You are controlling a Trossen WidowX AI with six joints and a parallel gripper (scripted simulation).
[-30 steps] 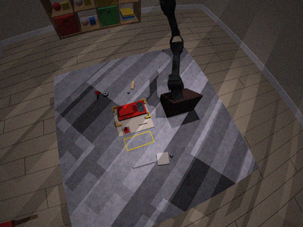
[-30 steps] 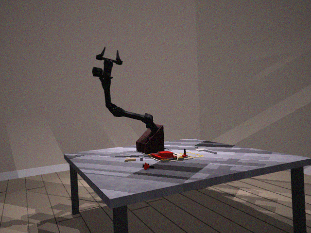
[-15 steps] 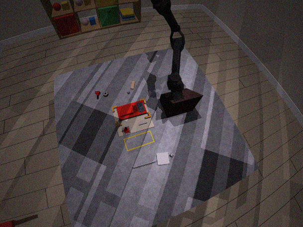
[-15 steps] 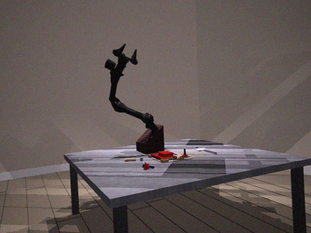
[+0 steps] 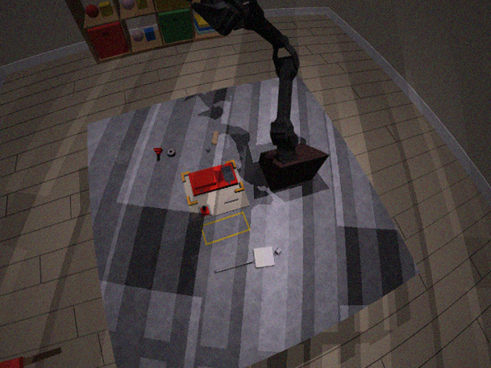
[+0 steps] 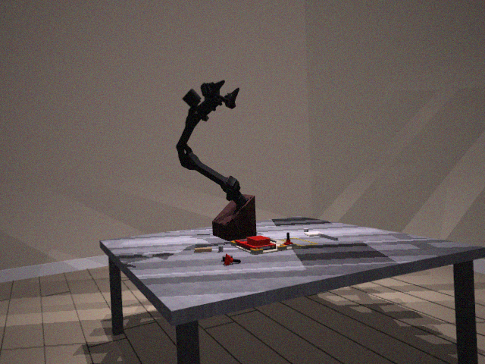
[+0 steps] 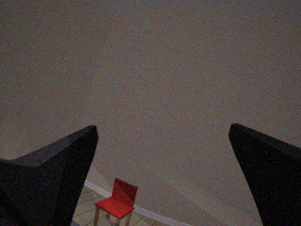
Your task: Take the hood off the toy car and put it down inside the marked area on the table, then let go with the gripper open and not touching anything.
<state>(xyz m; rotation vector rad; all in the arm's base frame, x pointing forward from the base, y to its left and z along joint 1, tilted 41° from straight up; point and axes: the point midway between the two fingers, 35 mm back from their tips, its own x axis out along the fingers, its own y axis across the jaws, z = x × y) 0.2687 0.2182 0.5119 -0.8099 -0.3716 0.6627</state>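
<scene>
Right now my gripper tip is 20 mm short of the red hood, 80 mm to the right of it and 680 mm above it. From my gripper tip the other things lie so: white square tile 120 mm behind, 460 mm to the left, 710 mm below; then thin rod 460 mm to the left, 710 mm below; then wooden piece 80 mm behind, 140 mm to the right, 710 mm below.
</scene>
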